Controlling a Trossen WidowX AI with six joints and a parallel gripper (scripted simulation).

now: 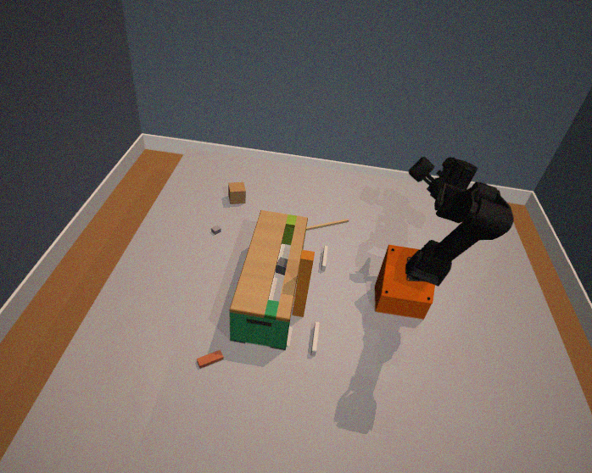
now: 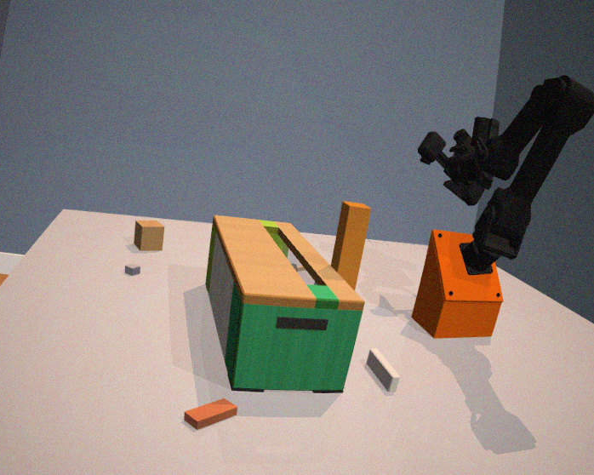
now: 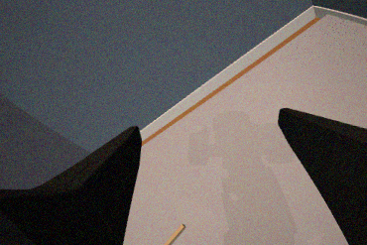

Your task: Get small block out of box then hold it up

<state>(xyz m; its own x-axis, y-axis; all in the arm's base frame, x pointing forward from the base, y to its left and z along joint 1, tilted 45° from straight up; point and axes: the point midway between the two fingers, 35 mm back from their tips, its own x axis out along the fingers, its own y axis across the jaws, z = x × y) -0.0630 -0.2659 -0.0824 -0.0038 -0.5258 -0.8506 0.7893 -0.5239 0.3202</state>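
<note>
Now: the grey block 42 cm ahead of my gripper tip, 27 cm to the left of it and 17 cm below it. Round my gripper tip: long orange bar: 36 cm ahead, 36 cm to the left, 15 cm below; then thin stick: 29 cm ahead, 2 cm to the right, 26 cm below; then box: 41 cm ahead, 29 cm to the left, 20 cm below.
</note>
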